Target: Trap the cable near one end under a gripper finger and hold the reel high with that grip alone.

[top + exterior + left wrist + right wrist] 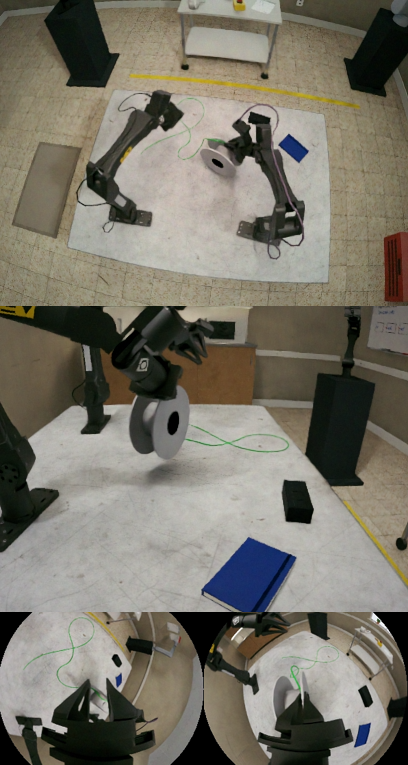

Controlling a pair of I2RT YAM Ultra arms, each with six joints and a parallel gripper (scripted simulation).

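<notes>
Now: right hand 7 cm above the grey reel, 3 cm past it and 1 cm to the right of it. From my right hand the other things lie so: black block (26 cm ahead, 18 cm below, 16 cm to the right); then blue notebook (34 cm to the right, 19 cm below, 13 cm ahead).
</notes>
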